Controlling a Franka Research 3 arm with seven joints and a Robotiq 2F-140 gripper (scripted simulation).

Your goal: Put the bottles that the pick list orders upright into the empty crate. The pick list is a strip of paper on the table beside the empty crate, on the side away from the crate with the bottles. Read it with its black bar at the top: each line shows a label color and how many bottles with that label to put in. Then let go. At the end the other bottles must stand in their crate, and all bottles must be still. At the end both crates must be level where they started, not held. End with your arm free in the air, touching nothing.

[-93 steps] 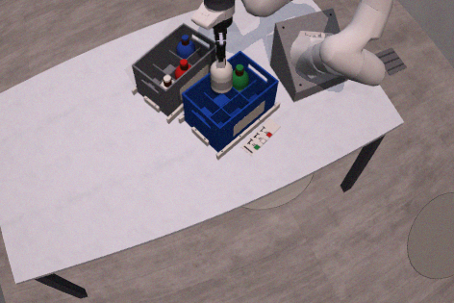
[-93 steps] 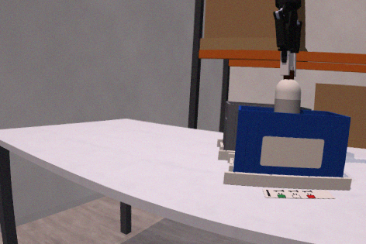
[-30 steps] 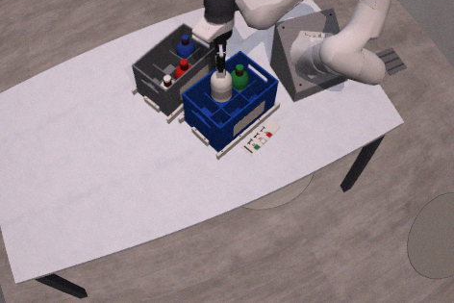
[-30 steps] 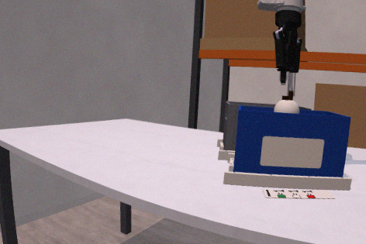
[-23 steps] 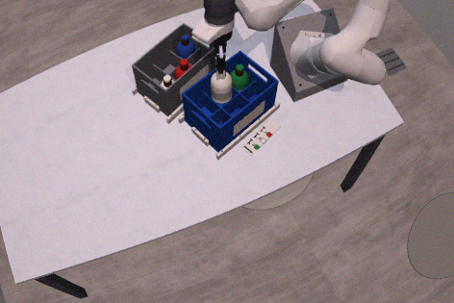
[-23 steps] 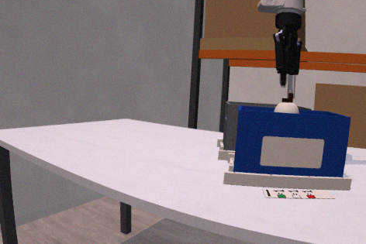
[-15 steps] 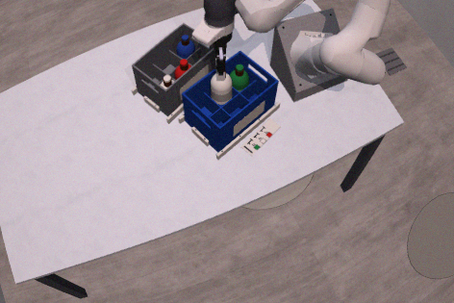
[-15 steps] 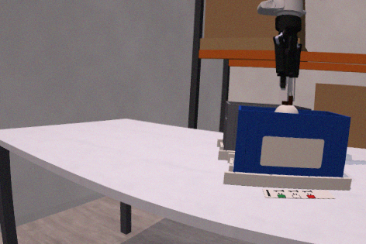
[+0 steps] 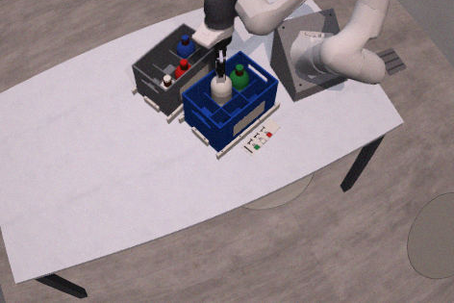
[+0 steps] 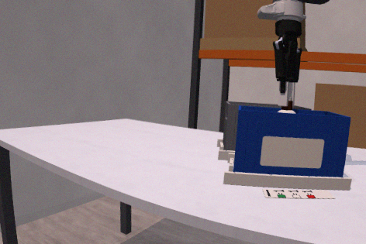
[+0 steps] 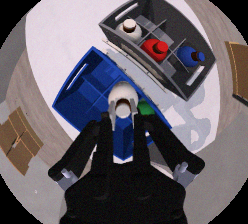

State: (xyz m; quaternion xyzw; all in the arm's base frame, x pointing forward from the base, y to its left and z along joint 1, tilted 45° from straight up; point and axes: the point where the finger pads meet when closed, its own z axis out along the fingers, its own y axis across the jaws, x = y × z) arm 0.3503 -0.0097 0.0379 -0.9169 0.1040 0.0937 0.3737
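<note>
Right now my hand is 2 cm past the blue crate, 4 cm to the right of it and 13 cm above it. The rest, counted from my hand: green bottle (8 cm behind, 4 cm to the right, 13 cm below); grey crate (11 cm ahead, 16 cm to the right, 13 cm below); red bottle (9 cm ahead, 13 cm to the right, 13 cm below).
</note>
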